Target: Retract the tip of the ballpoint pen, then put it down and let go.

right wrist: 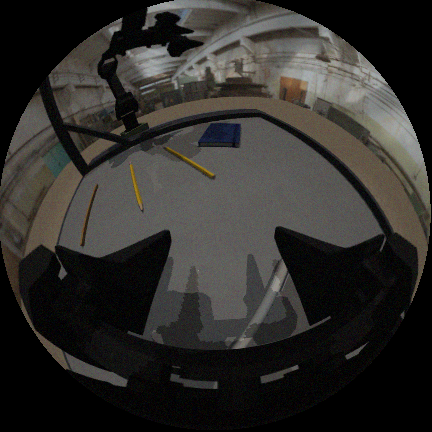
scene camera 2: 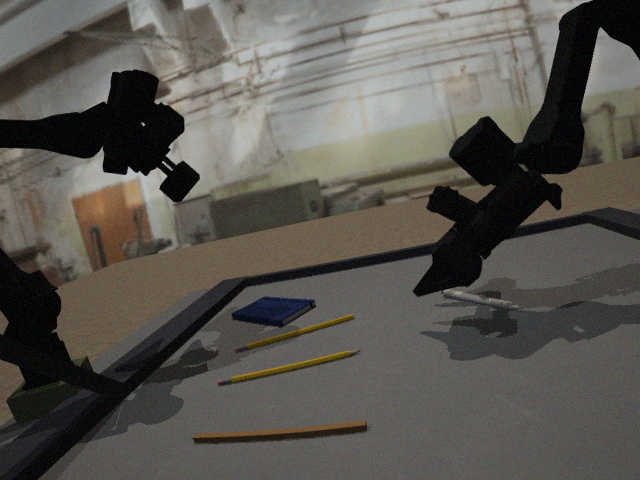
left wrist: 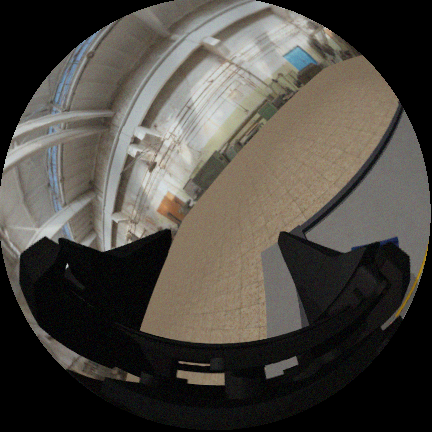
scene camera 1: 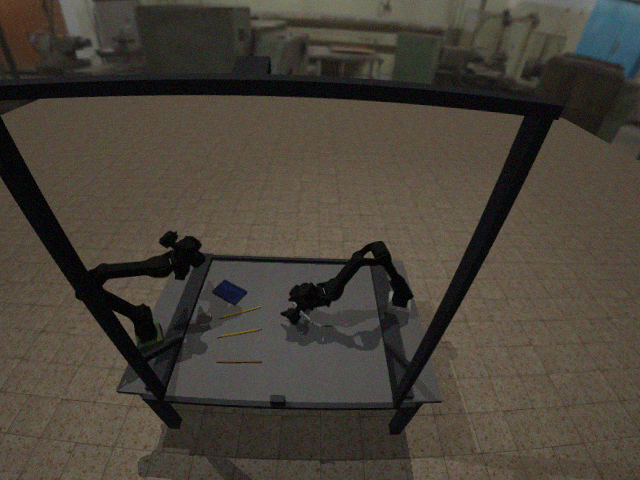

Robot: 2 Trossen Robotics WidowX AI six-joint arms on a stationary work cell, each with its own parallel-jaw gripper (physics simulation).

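Observation:
The ballpoint pen is white and lies on the grey table top. In scene camera 2 it is behind the right gripper's fingertips, and in the right wrist view it slants beneath the right-hand finger, which hides part of it. Whether its tip is out is too small to tell. My right gripper is open and empty, low above the table close to the pen. My left gripper is open and empty, raised over the table's left edge, well away from the pen.
A blue notebook, two yellow pencils and an orange-brown stick lie at the left of the table in the scene views. A green box stands beside the left arm. Dark posts frame the table.

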